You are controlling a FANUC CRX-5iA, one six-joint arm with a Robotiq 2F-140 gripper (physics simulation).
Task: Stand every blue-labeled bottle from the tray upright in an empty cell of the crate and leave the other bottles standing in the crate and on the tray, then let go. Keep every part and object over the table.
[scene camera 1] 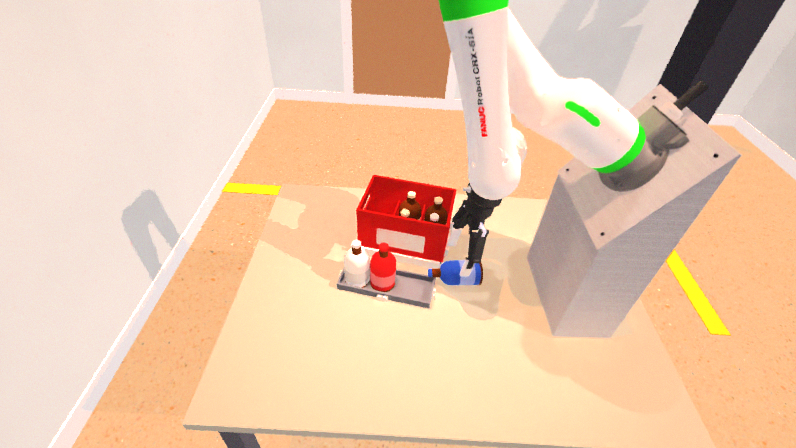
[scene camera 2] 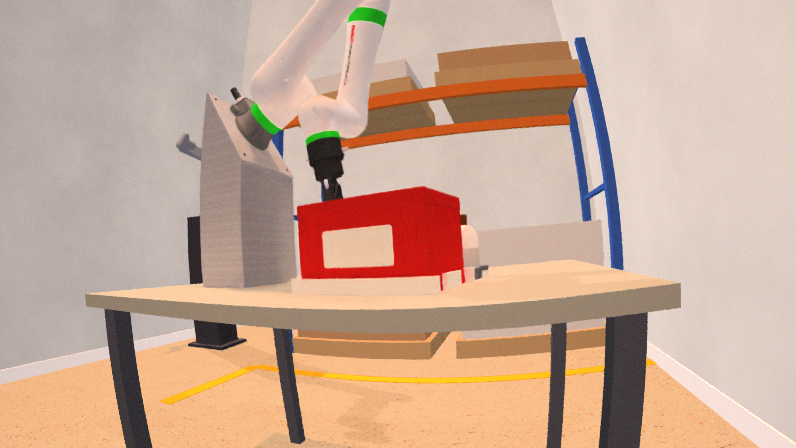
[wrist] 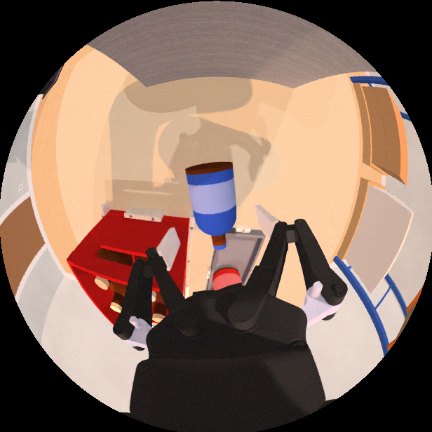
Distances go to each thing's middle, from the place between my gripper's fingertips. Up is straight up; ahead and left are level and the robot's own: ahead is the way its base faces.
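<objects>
The blue-labeled bottle (scene camera 1: pixel 449 271) sits 6 cm below my hand. Measured from my hand, the white bottle (scene camera 1: pixel 356 260) is 29 cm ahead, 1 cm below and 1 cm to the right, while the red bottle (scene camera 1: pixel 383 263) is 22 cm ahead, 1 cm below and 1 cm to the left.
</objects>
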